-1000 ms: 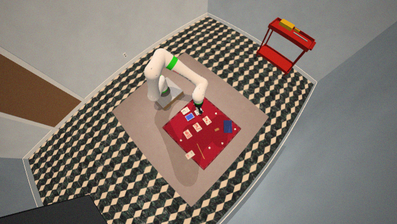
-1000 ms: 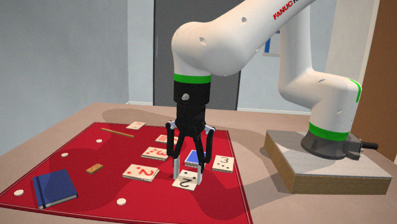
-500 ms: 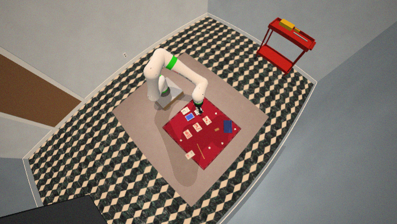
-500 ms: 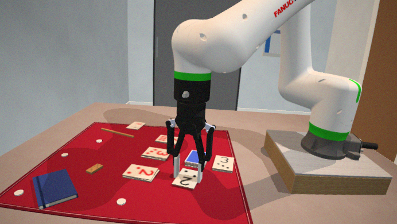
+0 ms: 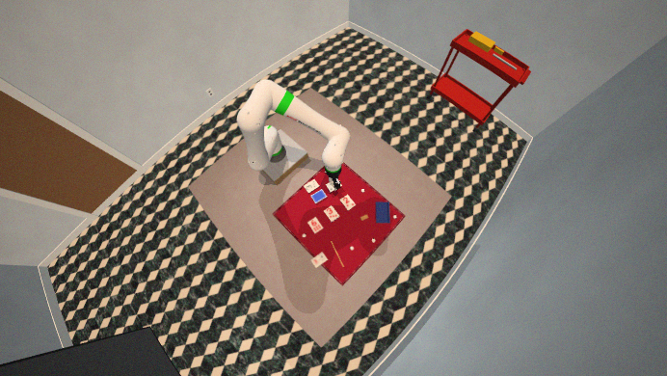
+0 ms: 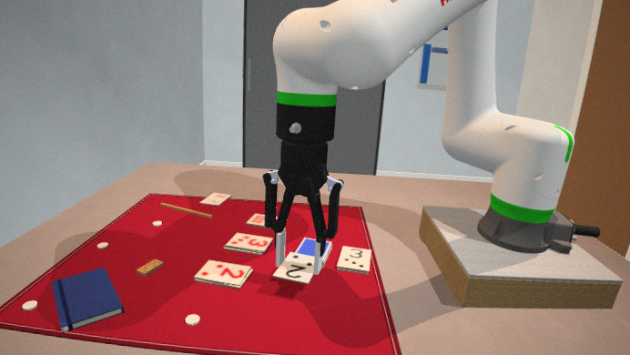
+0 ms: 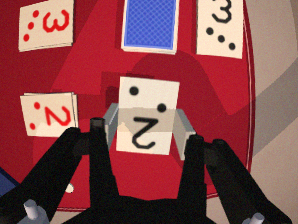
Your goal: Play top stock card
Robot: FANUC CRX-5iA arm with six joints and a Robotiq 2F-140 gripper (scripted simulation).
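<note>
The red card cloth lies 18 cm ahead of my hand, 9 cm to the right of it and 8 cm below it. Also, from my hand: blue notebook 33 cm ahead, 15 cm to the left, 6 cm below; red 2 card 14 cm ahead, 6 cm below, 1 cm to the left; wooden stick 37 cm ahead, 24 cm to the right, 6 cm below.
</note>
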